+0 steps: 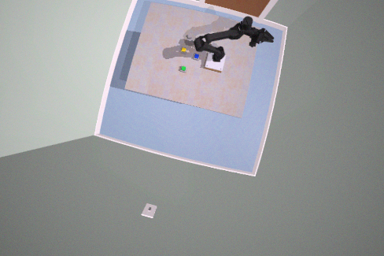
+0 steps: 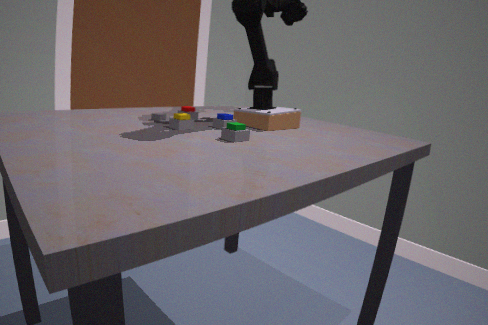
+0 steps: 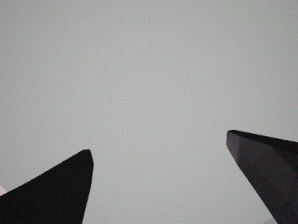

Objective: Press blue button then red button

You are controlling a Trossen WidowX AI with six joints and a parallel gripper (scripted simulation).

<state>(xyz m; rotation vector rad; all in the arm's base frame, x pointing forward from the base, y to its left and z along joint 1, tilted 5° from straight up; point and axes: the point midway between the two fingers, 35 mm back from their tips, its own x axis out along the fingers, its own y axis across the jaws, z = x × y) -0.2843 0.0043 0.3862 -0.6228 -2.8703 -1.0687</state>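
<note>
Now: gripper tip 47 cm short of the blue button and 43 cm above it. Round my gripper tip: green button: 57 cm ahead, 43 cm below, 12 cm to the left; then yellow button: 59 cm ahead, 43 cm below, 5 cm to the right; then red button: 46 cm ahead, 43 cm below, 17 cm to the right.
</note>
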